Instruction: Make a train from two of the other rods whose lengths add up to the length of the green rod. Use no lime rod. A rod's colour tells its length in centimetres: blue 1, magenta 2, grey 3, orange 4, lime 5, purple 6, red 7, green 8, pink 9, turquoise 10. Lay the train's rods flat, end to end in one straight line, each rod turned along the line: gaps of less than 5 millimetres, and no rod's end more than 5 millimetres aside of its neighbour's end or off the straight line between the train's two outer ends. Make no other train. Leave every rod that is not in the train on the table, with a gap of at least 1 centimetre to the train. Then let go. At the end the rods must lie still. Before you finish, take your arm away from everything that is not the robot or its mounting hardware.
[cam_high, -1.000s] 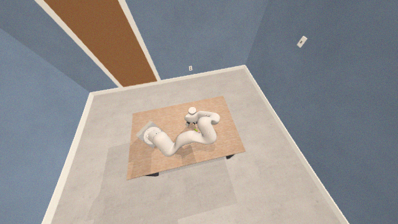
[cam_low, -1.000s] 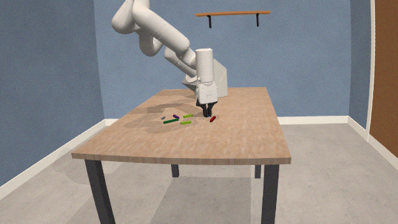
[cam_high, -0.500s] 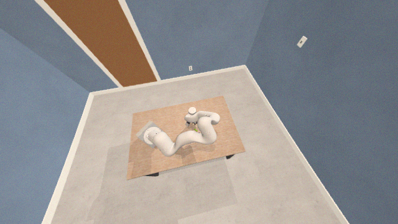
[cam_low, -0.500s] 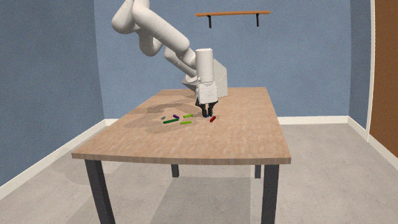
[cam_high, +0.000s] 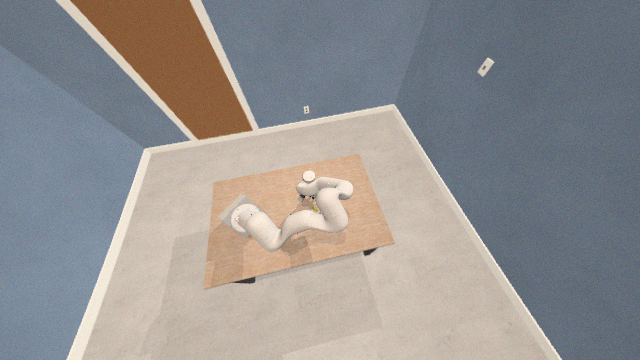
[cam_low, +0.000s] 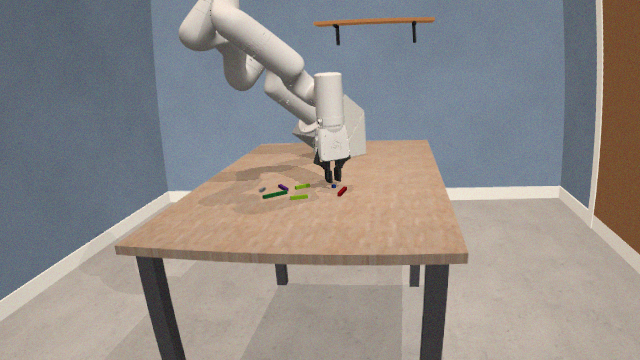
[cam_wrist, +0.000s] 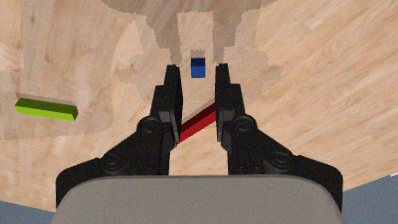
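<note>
Right now the blue rod is 4 cm below my hand. Round my hand: purple rod (1 cm behind, 16 cm to the right, 4 cm below); then red rod (6 cm ahead, 3 cm to the left, 4 cm below); then green rod (6 cm ahead, 18 cm to the right, 4 cm below).
</note>
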